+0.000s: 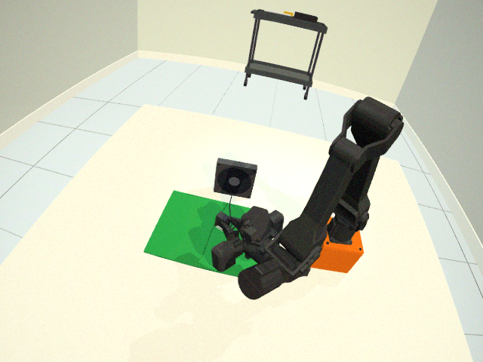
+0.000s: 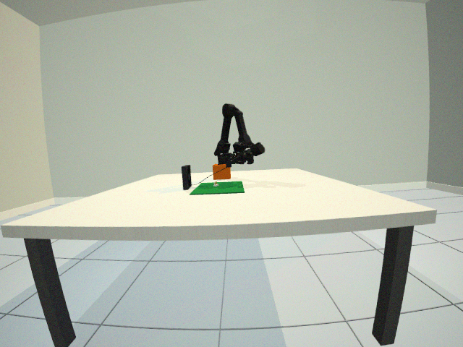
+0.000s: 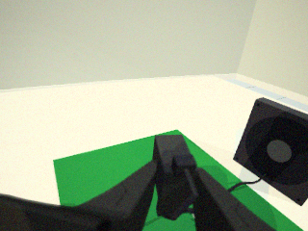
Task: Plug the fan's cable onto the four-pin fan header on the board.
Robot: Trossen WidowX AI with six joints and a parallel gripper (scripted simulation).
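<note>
My gripper tip is 70 mm to the left of the white four-pin fan header and 130 mm above it. Round my gripper tip: dark plug 10 mm below; green board 40 mm ahead, 60 mm to the right, 140 mm below; fan 10 mm behind, 220 mm to the right, 70 mm below.
</note>
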